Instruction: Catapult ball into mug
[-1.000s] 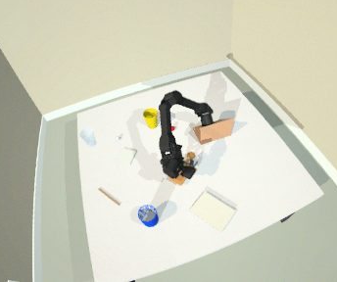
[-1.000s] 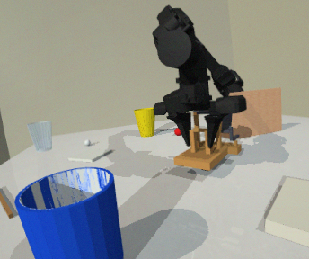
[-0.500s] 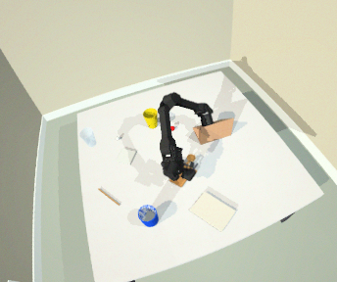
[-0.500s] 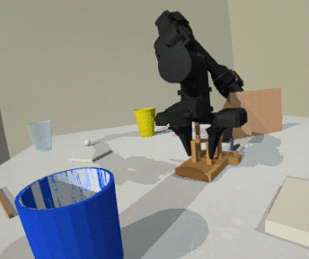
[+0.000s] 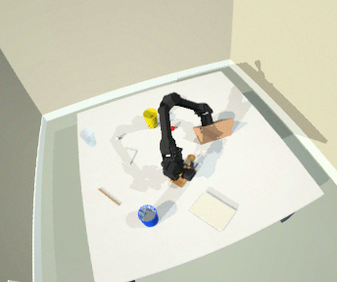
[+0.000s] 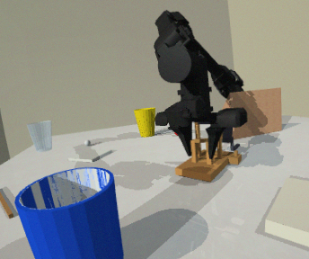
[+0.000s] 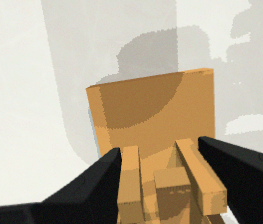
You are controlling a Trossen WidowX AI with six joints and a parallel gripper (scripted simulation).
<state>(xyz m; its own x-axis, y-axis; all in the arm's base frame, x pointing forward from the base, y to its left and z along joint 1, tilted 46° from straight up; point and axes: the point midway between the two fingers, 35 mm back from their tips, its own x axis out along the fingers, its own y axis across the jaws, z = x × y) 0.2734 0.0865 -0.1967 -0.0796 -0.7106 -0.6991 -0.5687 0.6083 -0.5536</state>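
The red ball is 36 cm to the right of my gripper tip, 10 cm behind it and 2 cm below it. Also, from my gripper tip: cream pad 25 cm to the left, 8 cm behind, 2 cm below; then blue mug 23 cm ahead, 17 cm to the left; then wooden catapult 6 cm behind, 3 cm to the right, 2 cm above.
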